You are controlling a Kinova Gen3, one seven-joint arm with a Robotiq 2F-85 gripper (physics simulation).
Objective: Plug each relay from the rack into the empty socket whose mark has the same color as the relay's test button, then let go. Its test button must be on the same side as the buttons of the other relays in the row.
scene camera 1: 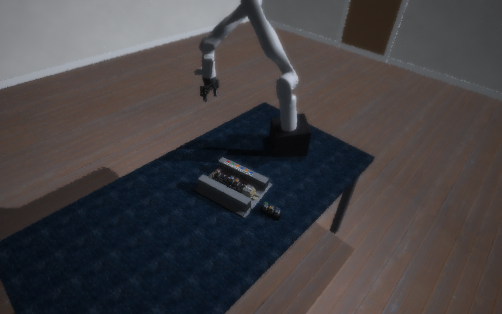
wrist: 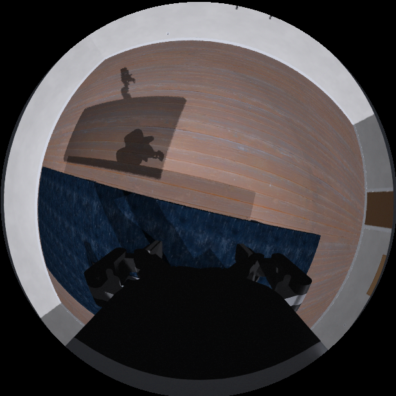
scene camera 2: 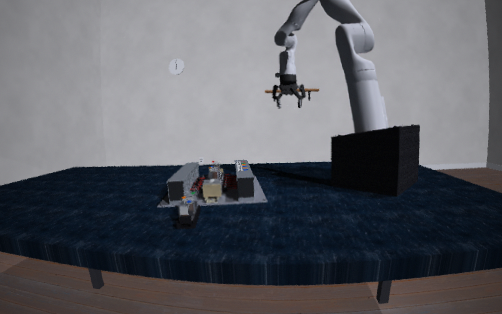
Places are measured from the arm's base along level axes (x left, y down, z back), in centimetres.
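Where they show: gripper, between the fingertips: (scene camera 1: 210,98) (scene camera 2: 289,108); arm's base, origin of its link: (scene camera 1: 288,126) (scene camera 2: 370,131).
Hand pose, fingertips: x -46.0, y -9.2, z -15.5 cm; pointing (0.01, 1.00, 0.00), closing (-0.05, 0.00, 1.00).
Things, the pixels of their top centre, and the offset from my fingertips. Level surfaces: height alone.
- relay rack, centre of its top: (scene camera 2: 188,208) (scene camera 1: 271,210) dy +22.7, dx +65.5, dz -33.5 cm
- beige block, centre of its top: (scene camera 2: 212,180) (scene camera 1: 248,188) dy +20.3, dx +49.8, dz -30.1 cm
- blue table, height of its surface: dy +25.0 cm
My gripper (scene camera 1: 210,97) (scene camera 2: 289,106) (wrist: 198,251) is open and empty, high above the table's far side in scene view 1 and pointing down. The relay rack (scene camera 1: 271,216) (scene camera 2: 186,223) stands on the table beside the socket panel, with several relays (scene camera 1: 270,208) (scene camera 2: 187,208) in it; blue, orange and green spots show on their tops. The row of relays and sockets (scene camera 1: 229,180) (scene camera 2: 215,173) runs between two grey ducts. Coloured marks (scene camera 1: 239,167) (scene camera 2: 243,166) lie on one duct's top. Which sockets are empty, and the button sides, are too small to tell. The rack and panel do not show in the wrist view.
The two grey ducts (scene camera 1: 223,193) (scene camera 2: 245,181) rise on both sides of the row on a grey base plate (scene camera 1: 243,215) (scene camera 2: 260,198). A beige block (scene camera 1: 249,190) (scene camera 2: 212,189) sits at the row's end near the rack. The arm's black pedestal (scene camera 1: 290,143) (scene camera 2: 367,162) stands on the blue table (scene camera 1: 150,225) (scene camera 2: 310,225) (wrist: 65,220).
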